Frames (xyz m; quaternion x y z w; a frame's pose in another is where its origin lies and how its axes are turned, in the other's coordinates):
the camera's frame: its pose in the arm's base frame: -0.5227 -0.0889 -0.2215 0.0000 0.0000 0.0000 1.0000
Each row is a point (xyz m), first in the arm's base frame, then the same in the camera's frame.
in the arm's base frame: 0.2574 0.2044 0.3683
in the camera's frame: 0.7801 0.2933 0.5898
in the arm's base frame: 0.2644 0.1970 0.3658
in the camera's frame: 0.7871 0.2859 0.5873
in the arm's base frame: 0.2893 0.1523 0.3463
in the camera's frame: 0.8120 0.2412 0.5678
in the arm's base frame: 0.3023 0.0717 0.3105
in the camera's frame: 0.8250 0.1606 0.5320
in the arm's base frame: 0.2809 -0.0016 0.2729
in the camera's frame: 0.8036 0.0873 0.4944
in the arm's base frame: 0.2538 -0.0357 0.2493
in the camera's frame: 0.7765 0.0532 0.4708
